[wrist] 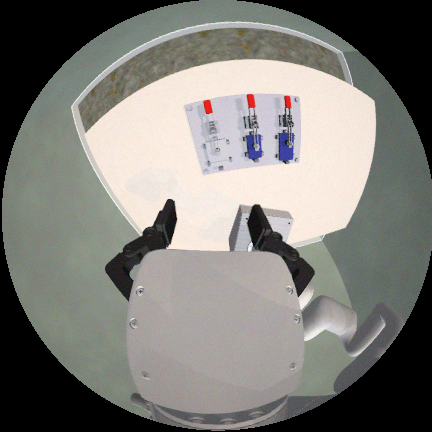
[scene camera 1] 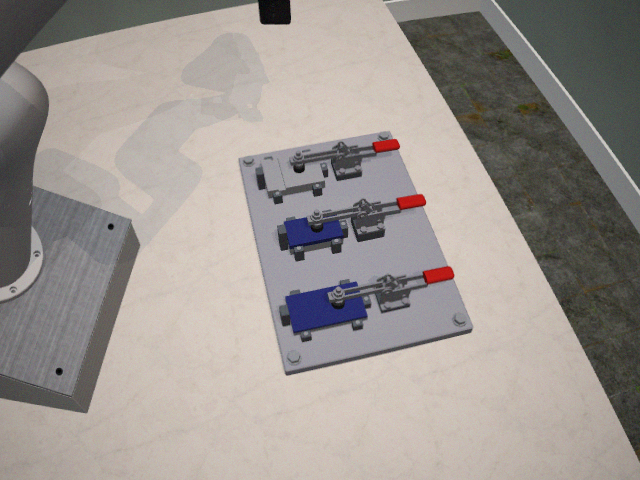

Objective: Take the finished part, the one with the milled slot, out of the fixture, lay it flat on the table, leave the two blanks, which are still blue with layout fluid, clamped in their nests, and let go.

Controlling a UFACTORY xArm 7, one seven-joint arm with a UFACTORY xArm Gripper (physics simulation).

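Frame: origin at the arm's base, x ahead, y left, z up, level; millimetres.
Seen in the pictures: gripper, between the fingertips: (wrist: pixel 213 211).
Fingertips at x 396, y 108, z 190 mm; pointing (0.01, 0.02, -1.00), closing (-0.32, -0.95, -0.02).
Observation:
A point is followed by its place in that frame.
The finished part (scene camera 1: pixel 275 176) @(z -81, x 368, y 94 mm) (wrist: pixel 216 157) @(z -81, x 381, y 105 mm), bare grey with a step across its top, lies in the nest at the far end of the fixture plate (scene camera 1: pixel 392 338) @(z -102, x 447, y -177 mm) (wrist: pixel 194 120) @(z -102, x 504, y 140 mm) in the scene view. A clamp arm reaches over it, its tip on or just above the part. A smaller blue blank (scene camera 1: pixel 299 236) @(z -76, x 374, y -19 mm) (wrist: pixel 252 154) @(z -76, x 370, y -3 mm) sits in the middle nest and a larger blue blank (scene camera 1: pixel 312 314) @(z -86, x 361, y -128 mm) (wrist: pixel 285 154) @(z -86, x 353, y -117 mm) in the near nest, each under a clamp tip. My gripper (wrist: pixel 213 211) @(z 191, x 396, y 108 mm) is open and empty, high above the table and away from the fixture. One black fingertip shows at the scene view's top edge.
Three red clamp handles (scene camera 1: pixel 386 145) @(z -60, x 528, y 89 mm) (scene camera 1: pixel 411 201) @(z -56, x 524, y -19 mm) (scene camera 1: pixel 438 274) @(z -66, x 520, y -128 mm) point away from the robot. The grey robot base block (scene camera 1: pixel 77 289) @(z -46, x 93, y -42 mm) (wrist: pixel 238 225) @(z -52, x 106, y 79 mm) stands on the pale table (scene camera 1: pixel 180 361) @(z -117, x 193, y -131 mm) (wrist: pixel 330 150) @(z -117, x 351, y -355 mm). A dark mottled strip (scene camera 1: pixel 542 206) (wrist: pixel 200 47) runs beyond the table's far edge.

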